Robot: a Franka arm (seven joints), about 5 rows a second.
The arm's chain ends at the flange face. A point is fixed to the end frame.
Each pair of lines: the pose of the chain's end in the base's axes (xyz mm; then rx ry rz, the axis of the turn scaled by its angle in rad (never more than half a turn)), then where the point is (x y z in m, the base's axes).
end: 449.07, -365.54, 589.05, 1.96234, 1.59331, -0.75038
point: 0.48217 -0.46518 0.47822
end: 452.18, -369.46, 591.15, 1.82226, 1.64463, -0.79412
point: 0.49116 -0.47319 0.48613
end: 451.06, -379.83, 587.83, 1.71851, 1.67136, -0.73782
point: 0.50318 -0.48245 0.48753
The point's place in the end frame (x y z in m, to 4 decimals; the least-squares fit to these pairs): 0.0115 0.0473 0.1447
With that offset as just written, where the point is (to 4 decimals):
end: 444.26, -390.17, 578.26, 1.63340, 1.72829, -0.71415
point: 0.5038 -0.4893 0.4786
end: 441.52, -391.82, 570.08, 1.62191, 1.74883, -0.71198
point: 0.5015 -0.4895 0.4692
